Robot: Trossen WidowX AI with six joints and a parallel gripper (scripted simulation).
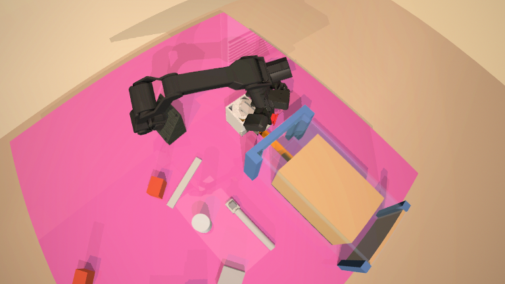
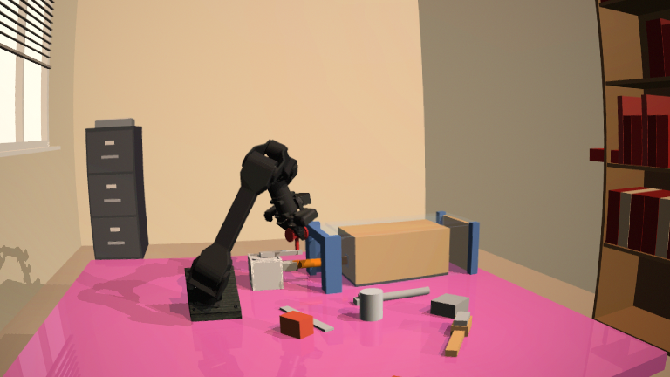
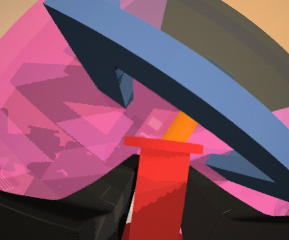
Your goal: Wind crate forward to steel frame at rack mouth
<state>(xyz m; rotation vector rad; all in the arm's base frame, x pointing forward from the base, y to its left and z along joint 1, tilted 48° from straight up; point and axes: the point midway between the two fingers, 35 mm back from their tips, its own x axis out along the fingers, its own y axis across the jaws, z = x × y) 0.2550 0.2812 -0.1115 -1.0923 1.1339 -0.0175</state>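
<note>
The winch handle is 5 cm behind my gripper tip, 3 cm below it and 1 cm to the right of it. From my gripper tip the other things lie so: blue steel frame (5 cm ahead, 2 cm below, 1 cm to the right); then winch (13 cm behind, 10 cm below, 3 cm to the right); then red knob (1 cm to the right, 1 cm behind).
</note>
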